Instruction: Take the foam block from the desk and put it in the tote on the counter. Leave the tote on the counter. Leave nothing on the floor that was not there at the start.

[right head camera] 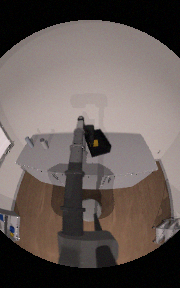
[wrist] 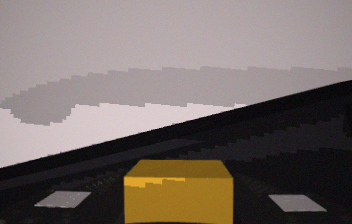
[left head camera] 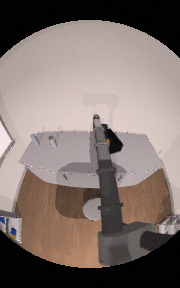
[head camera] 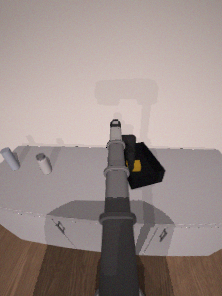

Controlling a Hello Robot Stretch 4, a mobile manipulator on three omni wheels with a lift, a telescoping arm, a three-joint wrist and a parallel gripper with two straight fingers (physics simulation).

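Seen in the pictures: gripper, between the fingertips: [right head camera: 91, 144] [wrist: 179, 187] [head camera: 129, 168]; robot's base, origin of its link: [right head camera: 88, 209] [left head camera: 94, 208].
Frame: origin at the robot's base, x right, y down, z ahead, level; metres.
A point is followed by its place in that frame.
The yellow foam block [head camera: 136, 165] @(x 0.128, y -0.931, z 0.695 m) [left head camera: 108, 141] @(x 0.150, y -0.931, z 0.694 m) [right head camera: 95, 143] @(x 0.133, y -0.924, z 0.688 m) [wrist: 178, 200] @(x 0.079, y -0.931, z 0.716 m) is inside the black tote [head camera: 155, 176] @(x 0.220, y -0.952, z 0.581 m) [right head camera: 104, 149] @(x 0.212, y -0.946, z 0.579 m) [wrist: 280, 106] @(x 0.028, y -0.963, z 0.757 m), which stands on the grey counter [head camera: 75, 187] @(x -0.251, y -0.883, z 0.564 m) [left head camera: 75, 155] @(x -0.208, y -0.883, z 0.554 m) [right head camera: 57, 155] @(x -0.285, y -0.883, z 0.571 m). My gripper [wrist: 179, 187] @(x 0.087, y -0.887, z 0.715 m) is open around the block. In the wrist view a pale fingertip pad shows on each side, with a gap between each pad and the block. The block's underside is hidden. In the head view the arm and wrist cover the tote's left part and the fingers are hard to make out.
A blue-grey cylinder [head camera: 10, 158] @(x -0.744, y -0.992, z 0.716 m) and a white cylinder with a grey top [head camera: 44, 164] @(x -0.463, y -0.976, z 0.671 m) stand at the counter's left. The wall is close behind the counter. Shelf units show at the lower left and lower right of the side head views.
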